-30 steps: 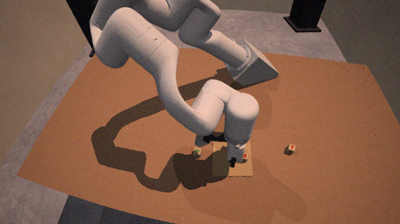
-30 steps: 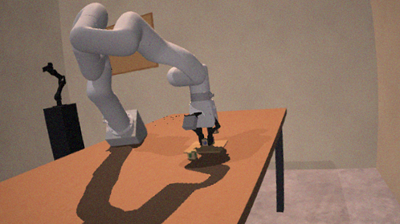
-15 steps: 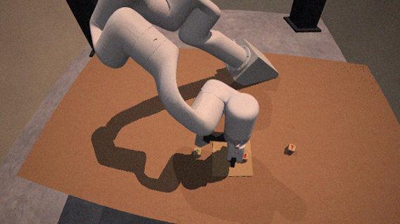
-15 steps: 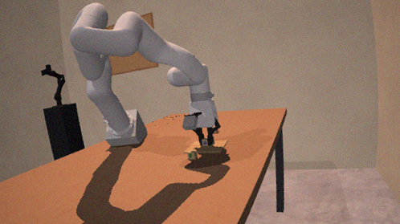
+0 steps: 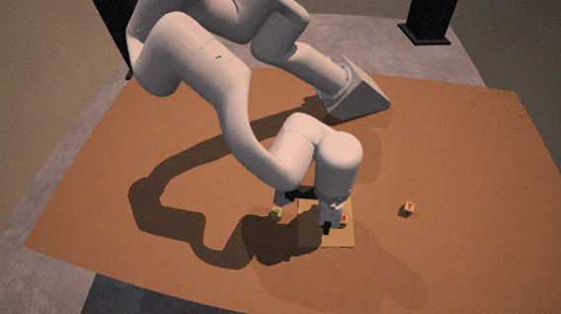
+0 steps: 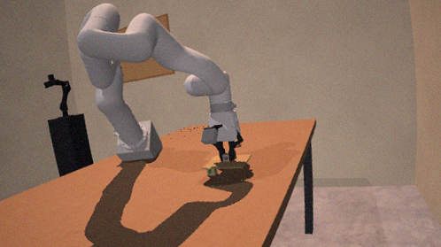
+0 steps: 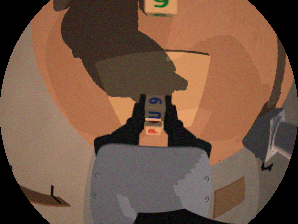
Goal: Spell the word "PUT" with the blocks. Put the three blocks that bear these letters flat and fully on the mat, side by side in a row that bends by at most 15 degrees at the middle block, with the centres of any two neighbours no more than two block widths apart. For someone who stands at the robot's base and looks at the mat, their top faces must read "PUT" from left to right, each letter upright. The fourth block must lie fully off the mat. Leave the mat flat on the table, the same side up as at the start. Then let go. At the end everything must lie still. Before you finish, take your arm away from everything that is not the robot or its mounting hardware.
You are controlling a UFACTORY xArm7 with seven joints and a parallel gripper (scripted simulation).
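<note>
Right now the tan mat is 20 mm below my hand. The rest, counted from my hand: T block 10 mm ahead, 220 mm to the left, 10 mm below; then P block 10 mm ahead, 40 mm to the left, 10 mm below.
</note>
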